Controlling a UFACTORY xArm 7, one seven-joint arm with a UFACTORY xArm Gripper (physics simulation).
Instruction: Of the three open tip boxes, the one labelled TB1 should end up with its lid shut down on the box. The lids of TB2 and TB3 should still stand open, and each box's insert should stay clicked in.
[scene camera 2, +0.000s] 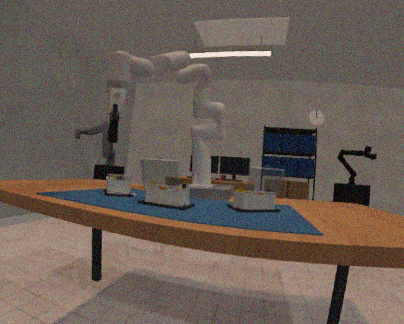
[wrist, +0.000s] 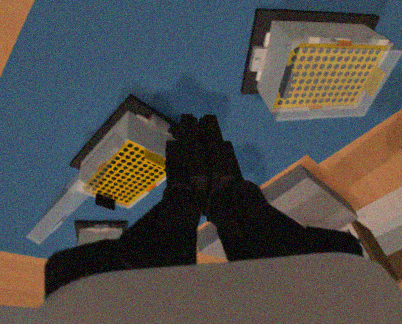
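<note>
A clear box with a yellow insert is at the left in the scene view and upper right in the wrist view. Its clear lid lies down over the insert; whether it is fully latched is unclear. The middle box has its lid standing open. The right box has its lid standing open; part of this box shows low in the wrist view. I cannot read the labels. My gripper is shut and empty, high above the boxes, near the left one in the scene view.
The boxes stand on dark bases on a blue mat on the wooden table. The arm's base stands behind the mat. A shelf rack and monitors are in the background.
</note>
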